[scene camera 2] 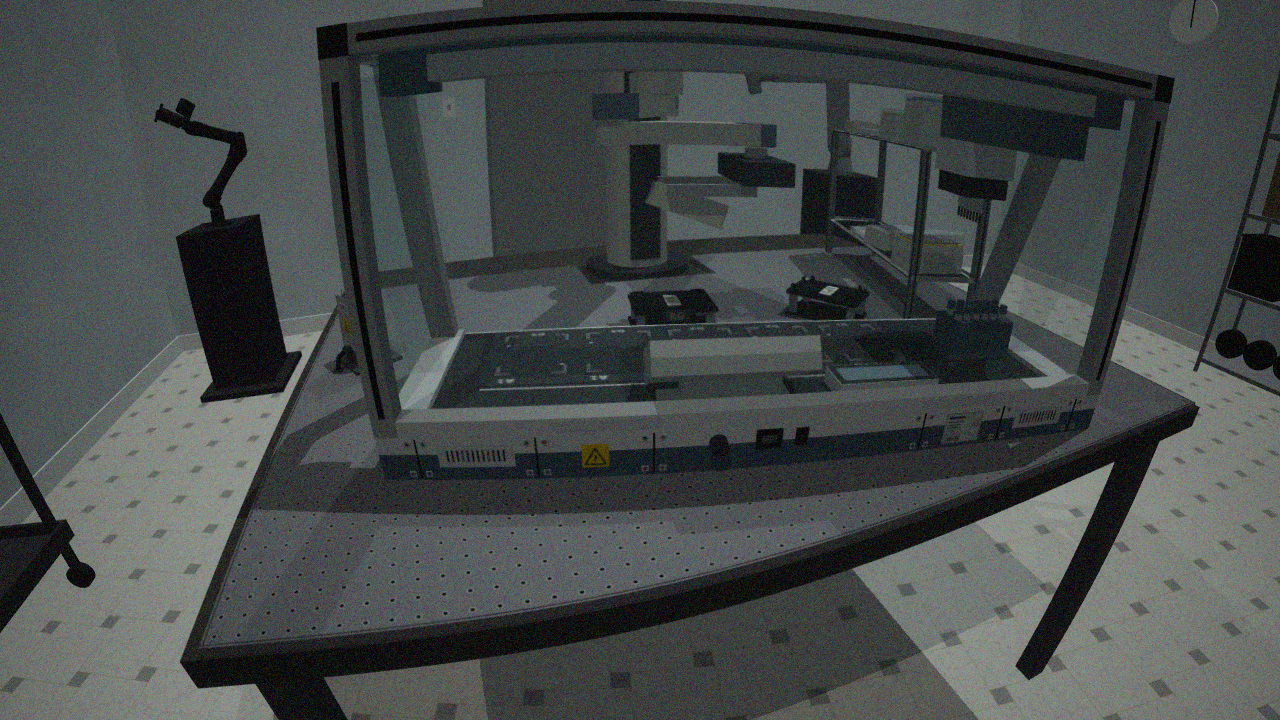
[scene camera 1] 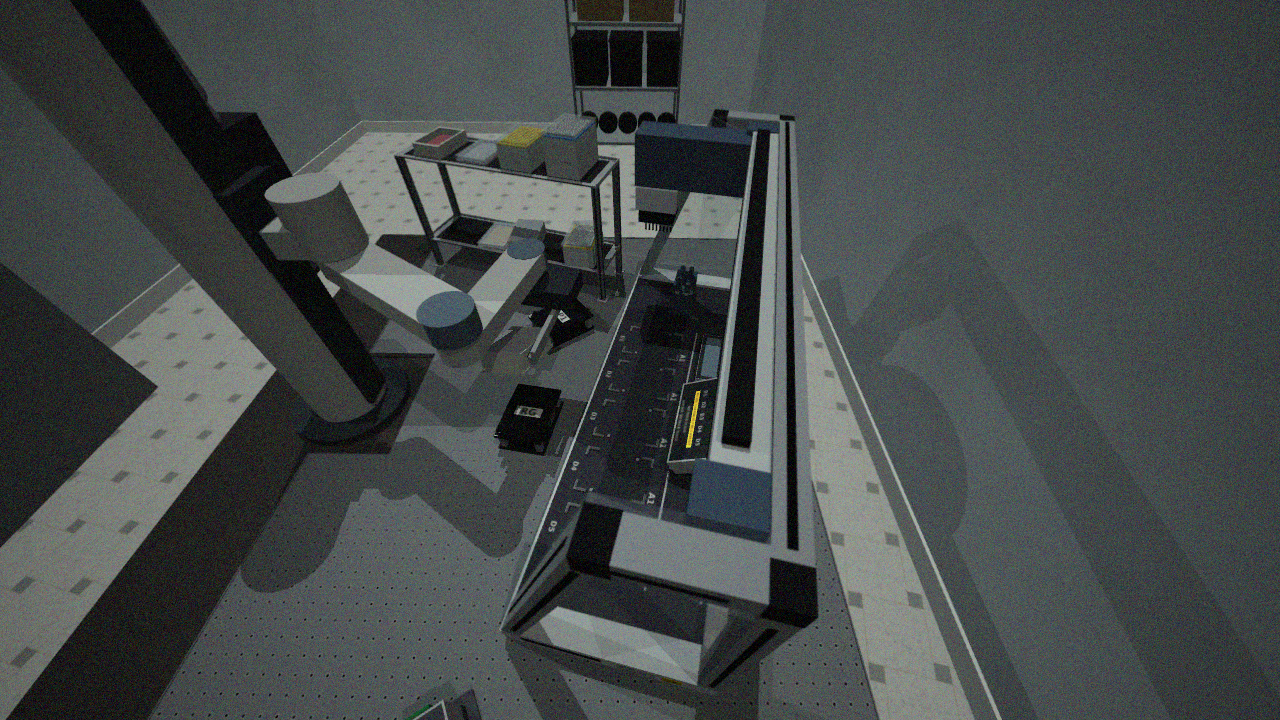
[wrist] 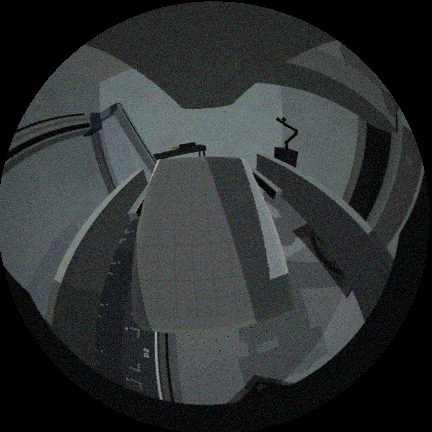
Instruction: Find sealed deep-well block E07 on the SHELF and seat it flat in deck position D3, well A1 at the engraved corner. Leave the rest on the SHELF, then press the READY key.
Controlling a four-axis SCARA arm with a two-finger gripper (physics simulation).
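Observation:
My gripper (scene camera 1: pixel 523 343) (scene camera 2: pixel 698 198) (wrist: pixel 200 167) is shut on a pale block with a grid-marked top (wrist: pixel 195 250). It is above the table, beside the deck's open side and near the two black boxes. Shadow covers much of the block in the wrist view, and its label and engraved corner cannot be read. Deck position D3 (scene camera 1: pixel 625 431) shows corner marks and holds no block. The SHELF (scene camera 1: pixel 598 241) (scene camera 2: pixel 919 214) stands beyond the arm, with several boxes and blocks on its two levels. The READY key cannot be made out.
A black box labelled RG (scene camera 1: pixel 528 425) (scene camera 2: pixel 673 308) and another black box (scene camera 2: pixel 827 297) stand beside the deck. The overhead frame (scene camera 1: pixel 792 358) and its pipette head (scene camera 1: pixel 657 204) (scene camera 2: pixel 973 185) rise over the deck. A sloping panel with a yellow strip (scene camera 1: pixel 693 419) borders it.

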